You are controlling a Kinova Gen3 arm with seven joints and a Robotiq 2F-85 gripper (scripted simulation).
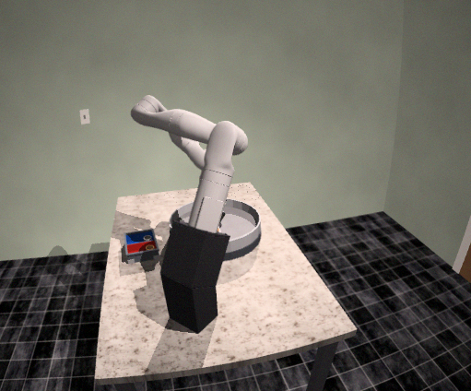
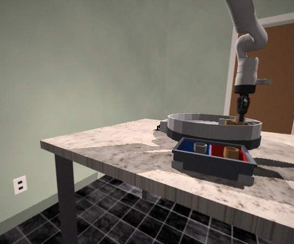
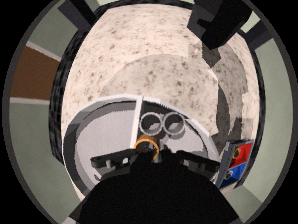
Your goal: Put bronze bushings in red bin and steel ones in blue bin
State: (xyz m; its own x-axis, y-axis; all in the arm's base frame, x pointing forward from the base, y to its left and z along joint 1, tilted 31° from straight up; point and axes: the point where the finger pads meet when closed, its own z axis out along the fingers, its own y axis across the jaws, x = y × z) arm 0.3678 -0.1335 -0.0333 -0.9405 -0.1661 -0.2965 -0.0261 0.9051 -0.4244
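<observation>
Right now the bin tray is 11 cm ahead of my hand, 30 cm to the left of it and 8 cm below it. From my hand the other things lie so: turntable 13 cm ahead, 5 cm to the right, 6 cm below.
</observation>
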